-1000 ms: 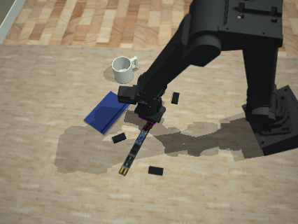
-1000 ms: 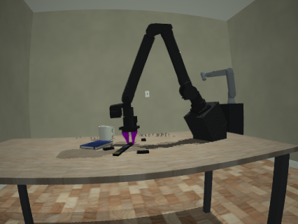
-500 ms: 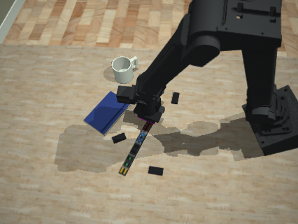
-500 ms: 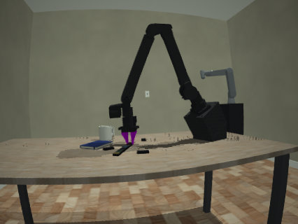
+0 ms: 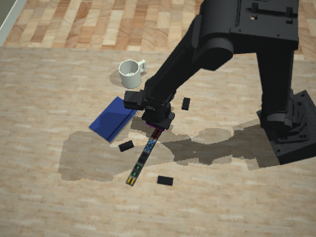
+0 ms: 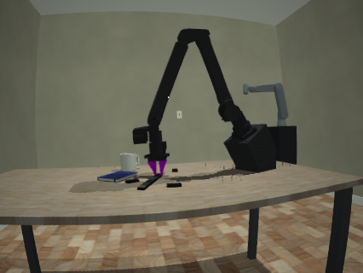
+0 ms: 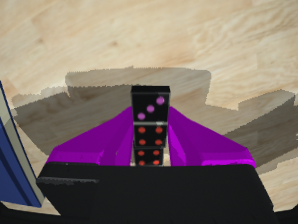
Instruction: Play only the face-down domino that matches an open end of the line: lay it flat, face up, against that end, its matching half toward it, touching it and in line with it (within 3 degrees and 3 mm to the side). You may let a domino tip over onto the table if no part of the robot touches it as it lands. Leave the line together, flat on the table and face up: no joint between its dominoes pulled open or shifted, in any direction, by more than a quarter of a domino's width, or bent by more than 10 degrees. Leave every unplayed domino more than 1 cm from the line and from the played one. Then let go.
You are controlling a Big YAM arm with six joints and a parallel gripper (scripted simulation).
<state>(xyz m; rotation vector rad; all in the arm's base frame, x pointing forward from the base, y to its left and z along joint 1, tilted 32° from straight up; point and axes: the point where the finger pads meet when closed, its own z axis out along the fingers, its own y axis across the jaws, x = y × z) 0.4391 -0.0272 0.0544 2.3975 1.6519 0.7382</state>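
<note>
Now: the black domino right at my hand. Also, from my hand: white mug (15 cm ahead, 21 cm to the right, 3 cm above); blue book (18 cm ahead, 2 cm to the right).
</note>
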